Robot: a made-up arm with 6 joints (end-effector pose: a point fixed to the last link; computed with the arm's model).
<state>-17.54 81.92 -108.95 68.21 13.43 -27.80</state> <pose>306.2 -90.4 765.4 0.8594 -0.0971 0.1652 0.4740</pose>
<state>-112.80 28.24 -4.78 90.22 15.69 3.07</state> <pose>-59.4 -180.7 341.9 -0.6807 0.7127 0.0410 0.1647</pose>
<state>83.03 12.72 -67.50 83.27 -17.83 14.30</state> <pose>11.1 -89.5 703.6 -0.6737 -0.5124 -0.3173 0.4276</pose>
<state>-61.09 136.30 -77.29 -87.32 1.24 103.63</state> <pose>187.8 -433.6 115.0 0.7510 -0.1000 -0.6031 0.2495</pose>
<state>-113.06 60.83 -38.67 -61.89 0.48 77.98</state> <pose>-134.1 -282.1 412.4 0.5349 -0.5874 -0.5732 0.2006</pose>
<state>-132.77 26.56 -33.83 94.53 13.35 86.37</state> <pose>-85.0 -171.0 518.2 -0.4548 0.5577 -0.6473 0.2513</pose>
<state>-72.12 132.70 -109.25 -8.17 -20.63 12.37</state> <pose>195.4 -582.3 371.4 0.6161 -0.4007 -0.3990 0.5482</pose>
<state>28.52 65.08 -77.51 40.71 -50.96 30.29</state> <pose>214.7 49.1 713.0 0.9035 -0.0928 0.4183 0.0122</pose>
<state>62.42 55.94 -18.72 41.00 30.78 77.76</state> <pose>8.2 160.4 292.1 0.6651 0.5012 -0.5536 0.0033</pose>
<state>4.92 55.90 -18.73 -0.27 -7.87 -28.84</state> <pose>217.6 45.2 354.4 0.4779 0.2238 -0.1070 0.8427</pose>
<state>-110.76 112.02 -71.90 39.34 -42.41 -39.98</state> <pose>-216.3 -479.3 390.9 0.2690 -0.5930 -0.7154 0.2535</pose>
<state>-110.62 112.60 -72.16 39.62 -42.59 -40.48</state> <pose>-216.1 -481.2 387.8 0.2686 -0.5900 -0.7184 0.2523</pose>
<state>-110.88 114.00 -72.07 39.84 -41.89 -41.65</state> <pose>-218.6 -483.5 374.2 0.2762 -0.5743 -0.7308 0.2445</pose>
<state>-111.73 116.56 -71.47 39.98 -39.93 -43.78</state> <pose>-224.5 -485.1 345.6 0.2955 -0.5400 -0.7547 0.2269</pose>
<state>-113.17 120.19 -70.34 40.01 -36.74 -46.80</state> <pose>-232.6 -483.2 302.6 0.3270 -0.4865 -0.7852 0.1995</pose>
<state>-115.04 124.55 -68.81 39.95 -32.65 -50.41</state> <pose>-240.2 -474.7 249.9 0.3687 -0.4186 -0.8135 0.1647</pose>
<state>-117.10 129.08 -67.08 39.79 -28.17 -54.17</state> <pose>-244.6 -459.1 195.6 0.4156 -0.3453 -0.8317 0.1274</pose>
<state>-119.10 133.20 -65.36 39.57 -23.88 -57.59</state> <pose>-244.9 -438.8 147.6 0.4616 -0.2774 -0.8375 0.0926</pose>
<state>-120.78 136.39 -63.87 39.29 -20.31 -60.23</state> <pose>-242.2 -418.9 111.7 0.5002 -0.2241 -0.8339 0.0649</pose>
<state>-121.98 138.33 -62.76 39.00 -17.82 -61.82</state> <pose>-239.2 -404.0 90.0 0.5268 -0.1905 -0.8271 0.0464</pose>
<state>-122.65 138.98 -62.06 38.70 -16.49 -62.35</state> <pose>-237.5 -396.1 81.4 0.5400 -0.1761 -0.8222 0.0373</pose>
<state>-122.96 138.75 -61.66 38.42 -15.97 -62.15</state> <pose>-237.6 -393.5 81.3 0.5440 -0.1748 -0.8199 0.0343</pose>
